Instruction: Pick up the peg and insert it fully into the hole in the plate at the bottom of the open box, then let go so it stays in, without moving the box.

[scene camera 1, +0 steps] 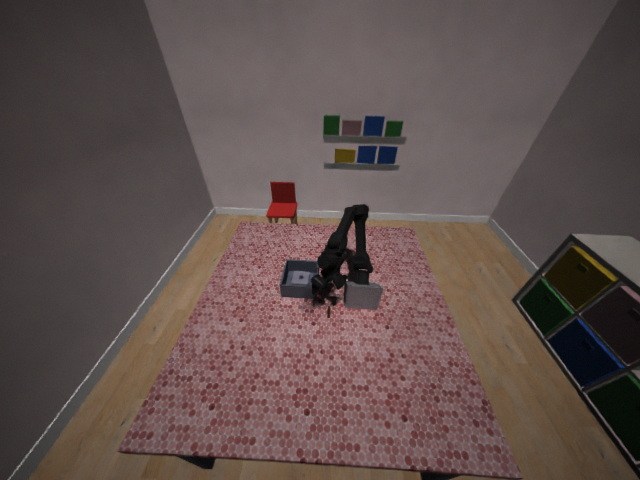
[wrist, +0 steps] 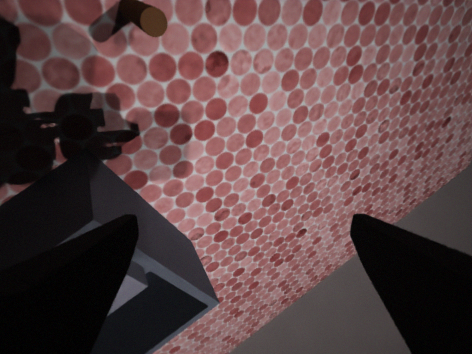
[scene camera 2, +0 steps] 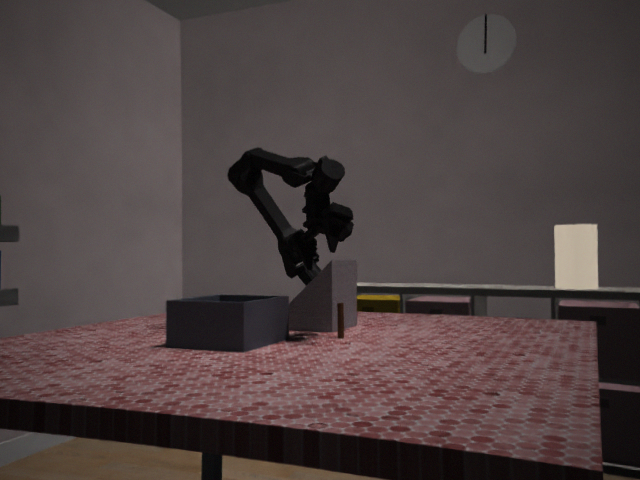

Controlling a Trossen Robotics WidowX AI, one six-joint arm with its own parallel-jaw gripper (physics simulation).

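Frame: origin at the arm's base, x right, y ahead, z up, level; millimetres.
Where they show: gripper, between the fingertips: point(scene camera 1: 317, 290) point(wrist: 245, 224) point(scene camera 2: 320, 261); arm's base, origin of its link: point(scene camera 1: 362, 283) point(scene camera 2: 319, 284).
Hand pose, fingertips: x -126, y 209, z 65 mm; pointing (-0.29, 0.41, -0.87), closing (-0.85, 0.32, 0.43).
Note:
Things, the pixels of their top centre, and the offset from my fingertips. Level surfaces: height alone.
- brown peg, centre of its top: point(wrist: 154, 22) point(scene camera 2: 340, 303) point(scene camera 1: 329, 307) dx -17, dy -60, dz -97 mm
- dark grey-blue open box, centre of its top: point(wrist: 83, 340) point(scene camera 2: 229, 298) point(scene camera 1: 300, 272) dx +161, dy +120, dz -79 mm
- light plate, centre of its top: point(wrist: 81, 302) point(scene camera 1: 300, 277) dx +161, dy +120, dz -116 mm
- red patterned table top, height of its surface: dz -177 mm
The brown peg point(scene camera 1: 328, 312) point(scene camera 2: 340, 320) point(wrist: 150, 21) stands upright on the patterned table top, apart from the box. The dark grey-blue open box point(scene camera 1: 297, 292) point(scene camera 2: 206, 325) point(wrist: 150, 205) stands to the left of the peg in both scene views. The light plate point(scene camera 1: 295, 281) point(wrist: 127, 294) with its dark hole shows at the box's bottom in scene view 1. The hole is hidden in the wrist view. My gripper point(scene camera 1: 324, 301) point(scene camera 2: 323, 241) point(wrist: 245, 224) is open and empty, well above the table, higher than the peg and the box. The peg is not between the fingers.
The grey wedge-shaped arm base point(scene camera 1: 363, 296) point(scene camera 2: 344, 289) stands close behind the peg in scene view 2 and right of the box. The red patterned table top point(scene camera 1: 310, 372) point(scene camera 2: 413, 372) ends at a straight far edge in the wrist view. A red chair point(scene camera 1: 282, 192) stands beyond it.

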